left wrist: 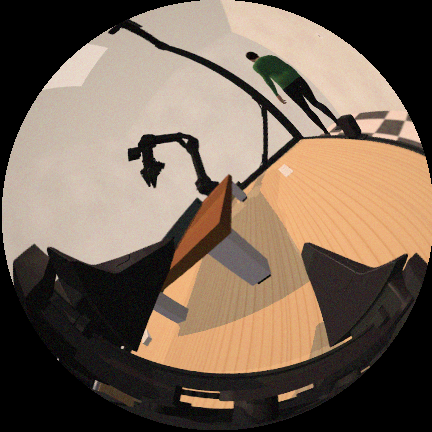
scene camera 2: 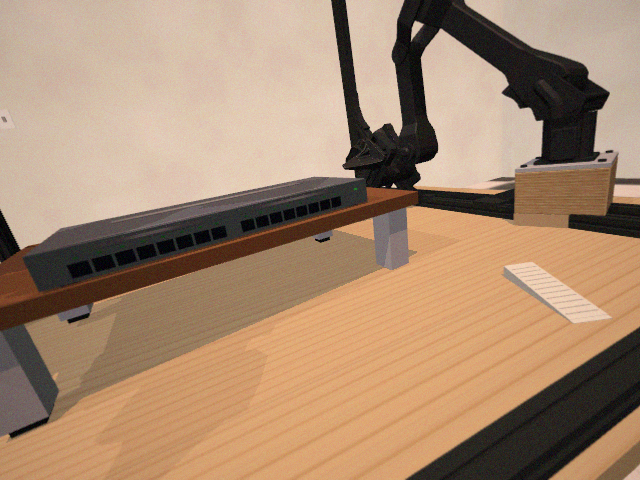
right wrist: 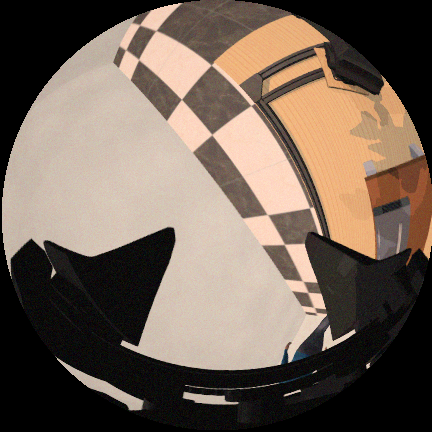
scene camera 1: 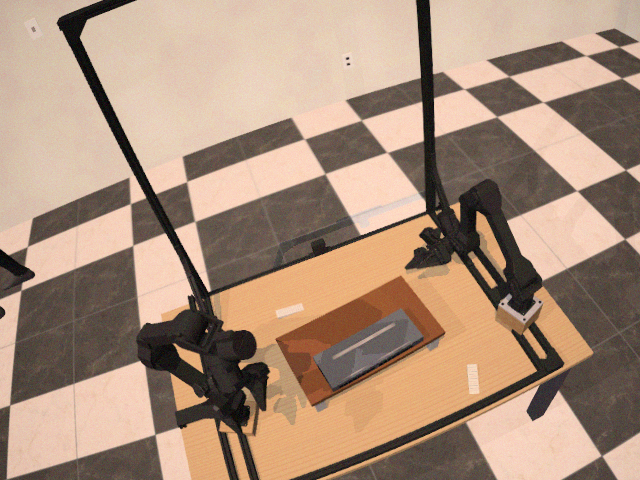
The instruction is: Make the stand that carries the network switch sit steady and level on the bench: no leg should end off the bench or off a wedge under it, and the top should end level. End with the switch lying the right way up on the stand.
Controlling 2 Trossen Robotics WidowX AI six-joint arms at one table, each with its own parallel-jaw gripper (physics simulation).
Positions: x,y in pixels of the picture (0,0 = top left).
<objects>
my left gripper: left wrist; scene camera 2 336,184; scene camera 1; not seen in the right wrist view (hidden by my right gripper)
stand: left wrist 209,231; scene camera 2; right wrist; scene camera 1 298,346
same spot on stand: [scene camera 2: 36,391] = [right wrist: 366,175]
same spot on my left gripper: [scene camera 1: 434,258] = [left wrist: 120,316]
</objects>
